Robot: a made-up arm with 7 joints. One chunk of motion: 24 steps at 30 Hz.
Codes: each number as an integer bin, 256 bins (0 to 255) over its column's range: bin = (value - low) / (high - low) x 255, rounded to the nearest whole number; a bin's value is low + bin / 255 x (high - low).
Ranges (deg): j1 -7..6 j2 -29..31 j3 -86..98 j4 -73..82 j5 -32..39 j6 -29..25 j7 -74..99
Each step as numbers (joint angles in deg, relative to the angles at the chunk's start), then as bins.
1 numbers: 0.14 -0.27 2.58 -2.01 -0.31 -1.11 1.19
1 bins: 140 122 123 117 114 132 111
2 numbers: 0.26 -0.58 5.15 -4.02 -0.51 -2.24 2.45
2 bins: 142 121 126 113 113 126 113
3 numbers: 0.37 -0.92 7.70 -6.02 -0.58 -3.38 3.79
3 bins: 145 119 130 110 113 121 115
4 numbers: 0.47 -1.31 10.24 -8.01 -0.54 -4.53 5.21
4 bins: 147 118 133 107 113 116 117
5 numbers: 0.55 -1.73 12.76 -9.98 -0.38 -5.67 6.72
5 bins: 148 116 137 104 114 110 119
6 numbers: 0.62 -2.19 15.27 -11.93 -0.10 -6.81 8.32
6 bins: 149 114 140 100 115 105 121
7 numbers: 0.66 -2.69 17.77 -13.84 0.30 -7.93 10.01
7 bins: 150 112 144 97 116 99 124
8 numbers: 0.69 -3.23 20.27 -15.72 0.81 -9.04 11.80
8 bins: 151 110 147 94 118 94 126
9 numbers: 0.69 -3.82 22.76 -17.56 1.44 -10.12 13.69
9 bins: 151 107 151 91 120 89 129
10 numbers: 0.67 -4.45 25.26 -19.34 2.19 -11.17 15.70
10 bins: 150 104 154 88 123 84 132
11 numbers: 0.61 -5.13 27.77 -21.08 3.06 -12.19 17.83
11 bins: 149 101 158 85 126 79 135
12 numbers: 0.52 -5.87 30.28 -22.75 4.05 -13.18 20.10
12 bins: 148 98 161 83 129 75 139
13 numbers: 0.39 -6.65 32.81 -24.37 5.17 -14.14 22.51
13 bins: 145 95 165 80 133 70 142
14 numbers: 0.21 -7.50 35.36 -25.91 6.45 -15.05 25.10
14 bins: 141 91 168 77 138 66 146
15 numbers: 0.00 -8.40 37.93 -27.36 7.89 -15.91 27.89
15 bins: 137 88 172 75 143 62 150
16 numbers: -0.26 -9.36 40.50 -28.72 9.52 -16.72 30.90
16 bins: 132 83 175 73 149 58 155
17 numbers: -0.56 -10.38 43.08 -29.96 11.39 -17.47 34.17
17 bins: 126 79 179 71 156 54 159
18 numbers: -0.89 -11.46 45.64 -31.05 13.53 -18.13 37.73
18 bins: 120 75 182 69 164 51 165
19 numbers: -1.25 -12.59 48.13 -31.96 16.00 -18.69 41.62
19 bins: 113 70 186 68 172 49 170
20 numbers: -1.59 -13.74 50.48 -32.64 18.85 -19.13 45.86
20 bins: 106 65 189 66 183 47 177
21 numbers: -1.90 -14.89 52.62 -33.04 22.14 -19.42 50.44
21 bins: 100 60 192 66 194 45 183
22 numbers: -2.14 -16.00 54.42 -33.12 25.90 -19.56 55.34
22 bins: 95 55 195 66 208 45 191
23 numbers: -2.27 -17.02 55.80 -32.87 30.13 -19.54 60.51
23 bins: 93 51 197 66 223 45 198
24 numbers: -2.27 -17.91 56.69 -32.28 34.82 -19.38 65.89
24 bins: 93 47 198 67 240 45 206
